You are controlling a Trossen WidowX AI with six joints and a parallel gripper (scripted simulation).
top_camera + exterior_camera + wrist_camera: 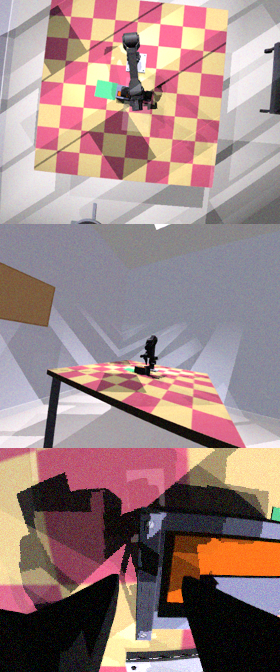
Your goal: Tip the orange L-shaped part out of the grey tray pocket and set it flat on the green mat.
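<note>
Right now my gripper tip is 60 mm to the left of the orange L-shaped part and 50 mm above it. The rest, counted from my gripper tip: green mat (20 mm ahead, 220 mm to the right, 110 mm below).
</note>
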